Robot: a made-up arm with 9 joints. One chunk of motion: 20 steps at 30 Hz.
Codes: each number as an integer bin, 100 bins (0 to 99) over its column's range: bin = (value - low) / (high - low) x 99, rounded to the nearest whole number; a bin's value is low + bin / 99 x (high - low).
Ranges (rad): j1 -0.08..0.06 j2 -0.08..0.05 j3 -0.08..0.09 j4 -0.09..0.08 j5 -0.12..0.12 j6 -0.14..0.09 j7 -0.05..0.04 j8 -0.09..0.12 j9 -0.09..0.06
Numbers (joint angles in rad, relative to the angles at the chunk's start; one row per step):
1: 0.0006 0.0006 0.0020 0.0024 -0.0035 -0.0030 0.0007 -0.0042 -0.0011
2: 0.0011 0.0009 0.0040 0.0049 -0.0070 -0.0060 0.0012 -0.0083 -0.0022
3: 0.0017 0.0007 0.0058 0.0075 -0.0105 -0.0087 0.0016 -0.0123 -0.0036
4: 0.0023 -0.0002 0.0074 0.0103 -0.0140 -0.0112 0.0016 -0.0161 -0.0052
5: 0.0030 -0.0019 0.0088 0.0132 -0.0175 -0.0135 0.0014 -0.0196 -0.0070
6: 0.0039 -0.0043 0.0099 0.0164 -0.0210 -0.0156 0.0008 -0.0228 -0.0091
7: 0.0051 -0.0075 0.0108 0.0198 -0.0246 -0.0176 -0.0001 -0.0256 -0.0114
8: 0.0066 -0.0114 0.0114 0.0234 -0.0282 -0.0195 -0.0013 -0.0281 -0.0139
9: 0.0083 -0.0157 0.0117 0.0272 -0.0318 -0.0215 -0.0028 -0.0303 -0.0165
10: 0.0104 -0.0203 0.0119 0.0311 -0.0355 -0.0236 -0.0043 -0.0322 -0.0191
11: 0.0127 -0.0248 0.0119 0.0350 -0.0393 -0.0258 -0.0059 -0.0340 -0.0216
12: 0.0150 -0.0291 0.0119 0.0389 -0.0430 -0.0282 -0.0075 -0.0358 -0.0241
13: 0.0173 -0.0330 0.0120 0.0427 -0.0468 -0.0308 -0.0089 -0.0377 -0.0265
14: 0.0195 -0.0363 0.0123 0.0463 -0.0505 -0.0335 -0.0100 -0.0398 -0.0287
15: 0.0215 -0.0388 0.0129 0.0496 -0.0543 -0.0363 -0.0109 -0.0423 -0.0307
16: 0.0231 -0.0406 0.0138 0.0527 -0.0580 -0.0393 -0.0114 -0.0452 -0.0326
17: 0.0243 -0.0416 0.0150 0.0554 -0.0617 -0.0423 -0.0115 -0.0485 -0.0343
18: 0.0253 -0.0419 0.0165 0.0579 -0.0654 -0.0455 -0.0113 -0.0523 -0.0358
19: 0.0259 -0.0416 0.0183 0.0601 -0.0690 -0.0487 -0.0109 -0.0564 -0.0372
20: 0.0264 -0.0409 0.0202 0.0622 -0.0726 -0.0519 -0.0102 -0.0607 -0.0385
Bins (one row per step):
1: 57 61 48 54 48 59 56 40 59
2: 57 62 49 55 47 58 56 39 58
3: 58 61 50 57 45 57 57 37 57
4: 58 61 51 58 44 55 57 35 56
5: 59 59 52 60 42 54 57 33 55
6: 59 58 52 62 41 54 56 32 53
7: 60 55 53 64 39 53 55 30 52
8: 61 52 53 66 38 52 54 29 50
9: 62 49 53 68 36 51 52 28 49
10: 64 45 54 71 35 50 50 27 47
11: 66 42 54 73 33 49 49 26 45
12: 67 39 54 75 32 48 47 26 43
13: 69 36 54 77 30 47 45 25 42
14: 70 33 54 79 29 46 44 24 40
15: 72 31 54 81 27 45 43 22 39
16: 73 30 55 83 26 43 42 21 38
17: 74 29 55 85 24 42 42 20 37
18: 74 29 56 86 23 41 43 18 36
19: 75 29 57 87 21 39 43 16 35
20: 75 30 58 89 20 38 44 14 34

